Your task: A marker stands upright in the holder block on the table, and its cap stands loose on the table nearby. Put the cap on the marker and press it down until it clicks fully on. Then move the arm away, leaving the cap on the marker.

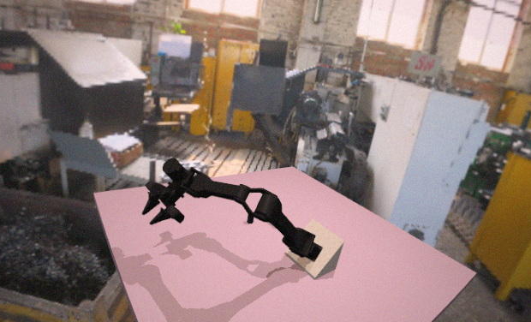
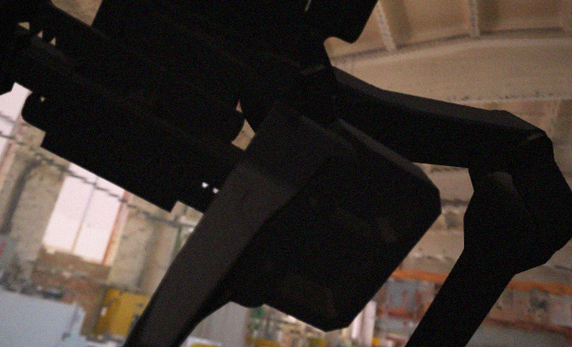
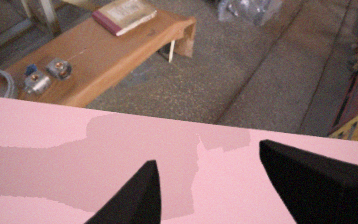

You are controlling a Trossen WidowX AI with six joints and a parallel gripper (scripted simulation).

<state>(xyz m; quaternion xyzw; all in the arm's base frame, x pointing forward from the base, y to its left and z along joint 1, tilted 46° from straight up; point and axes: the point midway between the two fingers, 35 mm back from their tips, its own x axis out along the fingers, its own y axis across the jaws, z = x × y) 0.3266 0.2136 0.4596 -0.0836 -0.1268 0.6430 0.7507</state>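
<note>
Right now my gripper tip is 500 mm to the left of the cap, 140 mm above it and 10 mm short of it. From my gripper tip the other things lie so: holder block 600 mm to the right, 150 mm below, 70 mm behind.
</note>
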